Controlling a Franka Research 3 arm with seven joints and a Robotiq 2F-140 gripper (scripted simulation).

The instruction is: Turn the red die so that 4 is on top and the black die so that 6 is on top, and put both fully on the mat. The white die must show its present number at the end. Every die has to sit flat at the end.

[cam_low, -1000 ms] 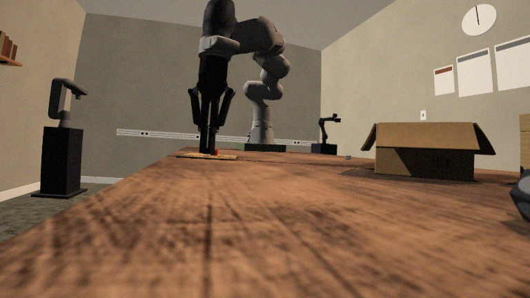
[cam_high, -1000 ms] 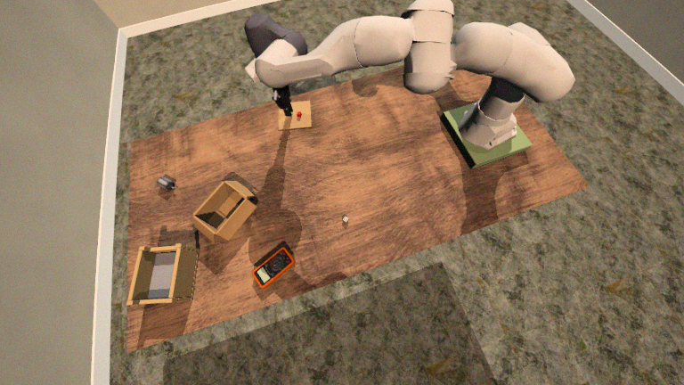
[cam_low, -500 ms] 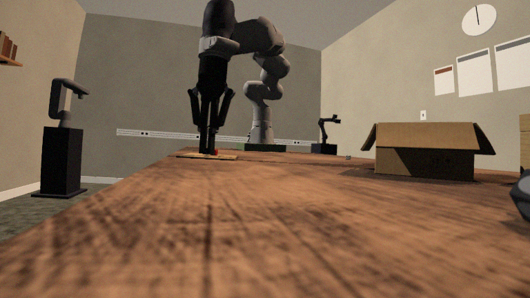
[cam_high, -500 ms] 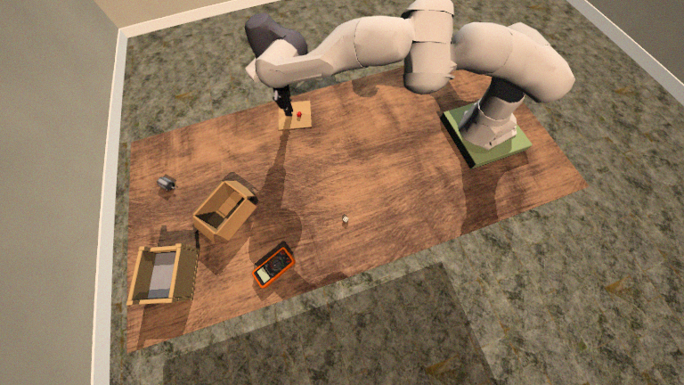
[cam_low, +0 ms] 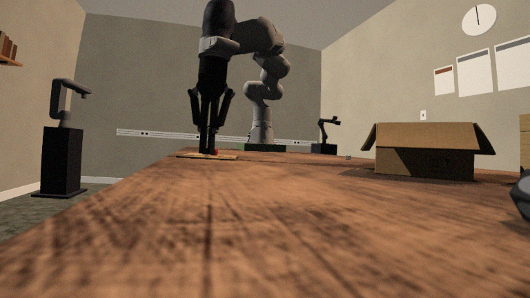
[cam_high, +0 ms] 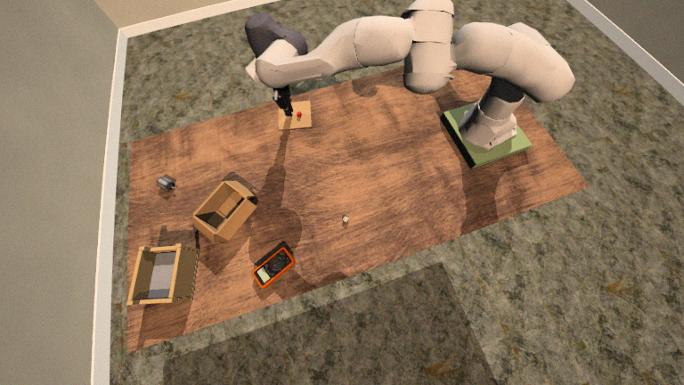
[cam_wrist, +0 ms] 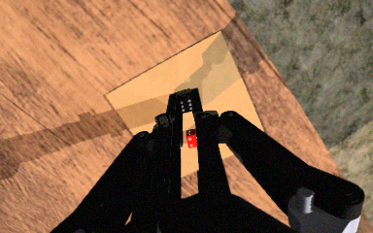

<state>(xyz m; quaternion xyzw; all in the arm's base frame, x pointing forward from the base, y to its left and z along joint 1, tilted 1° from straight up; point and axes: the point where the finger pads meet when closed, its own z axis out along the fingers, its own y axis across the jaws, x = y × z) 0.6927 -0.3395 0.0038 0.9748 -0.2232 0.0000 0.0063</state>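
Right now the black die is 30 mm below my hand. Round my hand: cardboard box: 300 mm ahead, 360 mm to the left; tan mat: 20 mm behind, 10 mm to the left, 40 mm below; red die: 40 mm behind, 20 mm to the left, 30 mm below.
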